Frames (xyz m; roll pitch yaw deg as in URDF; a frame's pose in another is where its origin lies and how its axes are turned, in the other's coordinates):
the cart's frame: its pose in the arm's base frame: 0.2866 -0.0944 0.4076 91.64 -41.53 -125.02
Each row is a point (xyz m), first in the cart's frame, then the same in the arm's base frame.
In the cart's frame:
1: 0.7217 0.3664 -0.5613
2: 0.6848 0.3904 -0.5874
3: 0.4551 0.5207 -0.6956
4: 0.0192 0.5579 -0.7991
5: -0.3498 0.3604 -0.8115
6: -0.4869 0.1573 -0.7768
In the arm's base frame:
1: 0.5729 -0.6452 1.1723
2: 0.6190 -0.6238 1.1664
3: 0.8539 -0.4705 1.1139
4: 1.1403 -0.2402 0.8549
5: 1.2386 -0.1313 0.4628
6: 1.1963 -0.1415 0.2191

